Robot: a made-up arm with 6 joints.
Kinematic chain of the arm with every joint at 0, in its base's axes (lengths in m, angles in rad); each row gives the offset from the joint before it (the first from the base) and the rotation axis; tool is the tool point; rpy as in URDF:
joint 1: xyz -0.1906 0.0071 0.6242 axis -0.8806 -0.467 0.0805
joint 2: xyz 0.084 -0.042 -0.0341 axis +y
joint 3: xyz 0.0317 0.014 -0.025 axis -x
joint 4: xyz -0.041 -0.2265 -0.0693 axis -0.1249 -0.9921 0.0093
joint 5: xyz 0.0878 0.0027 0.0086 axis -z
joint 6: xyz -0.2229 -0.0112 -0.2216 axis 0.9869 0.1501 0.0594
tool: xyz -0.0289 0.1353 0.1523 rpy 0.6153 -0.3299 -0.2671
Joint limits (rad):
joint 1: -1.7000..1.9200
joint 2: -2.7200..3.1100
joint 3: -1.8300..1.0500
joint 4: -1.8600..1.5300
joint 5: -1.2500..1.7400
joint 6: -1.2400..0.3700
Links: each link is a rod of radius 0.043 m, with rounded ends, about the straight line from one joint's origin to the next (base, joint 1, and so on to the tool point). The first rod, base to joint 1, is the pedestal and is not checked.
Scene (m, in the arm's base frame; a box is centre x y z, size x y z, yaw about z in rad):
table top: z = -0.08
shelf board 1: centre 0 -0.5 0.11 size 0.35 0.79 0.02 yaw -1.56
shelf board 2: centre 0 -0.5 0.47 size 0.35 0.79 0.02 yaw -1.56
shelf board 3: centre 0 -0.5 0.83 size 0.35 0.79 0.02 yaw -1.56
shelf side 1: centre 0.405 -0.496 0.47 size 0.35 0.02 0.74 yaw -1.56
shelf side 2: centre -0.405 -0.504 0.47 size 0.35 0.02 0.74 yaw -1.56
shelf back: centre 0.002 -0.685 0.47 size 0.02 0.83 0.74 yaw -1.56
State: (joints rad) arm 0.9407 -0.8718 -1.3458 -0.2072 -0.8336 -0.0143
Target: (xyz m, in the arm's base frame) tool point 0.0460 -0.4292 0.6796
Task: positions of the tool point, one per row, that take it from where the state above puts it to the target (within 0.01 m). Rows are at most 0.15 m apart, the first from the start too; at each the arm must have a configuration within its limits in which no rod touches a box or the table.
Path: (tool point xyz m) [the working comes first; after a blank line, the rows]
Joints at the target: 1.1709 -0.4586 -0.7901 -0.3678 -1.0819 -0.0775
Straight joint move there: touches shelf board 2.

1: 0.1433 -0.2476 0.5634
2: 0.0894 -0.2256 0.6378
3: 0.0433 -0.1774 0.6796
4: 0.0479 -0.2470 0.6915
5: 0.0482 -0.3134 0.6961
6: 0.0469 -0.3746 0.6927
7: 0.0460 -0.4292 0.6796

